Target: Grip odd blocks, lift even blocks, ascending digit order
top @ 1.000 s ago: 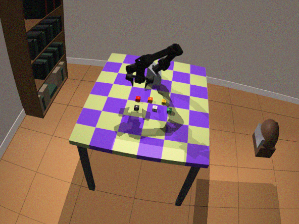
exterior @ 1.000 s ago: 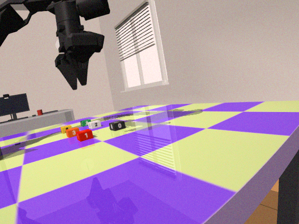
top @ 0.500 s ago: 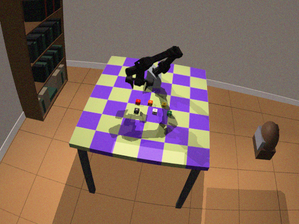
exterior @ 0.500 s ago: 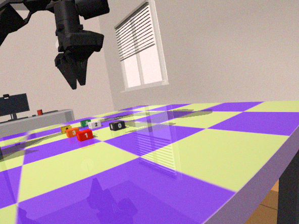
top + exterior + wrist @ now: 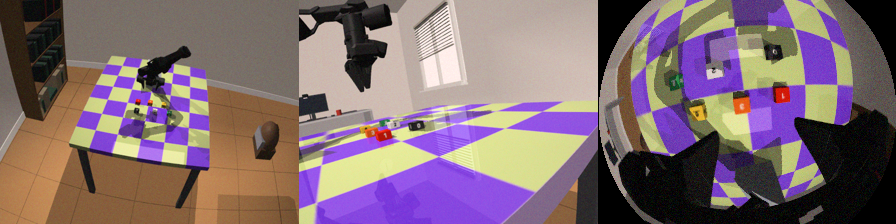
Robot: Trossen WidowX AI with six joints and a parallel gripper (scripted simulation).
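Now: the black block marked 0 120 mm below my gripper tip, 100 mm ahead of it and 70 mm to the right of it. Also, from my gripper tip: red block marked 1: 120 mm below, 70 mm to the right; then orange block marked 3: 120 mm below, 20 mm to the left; then white block marked 2: 120 mm below, 80 mm ahead, 50 mm to the left.
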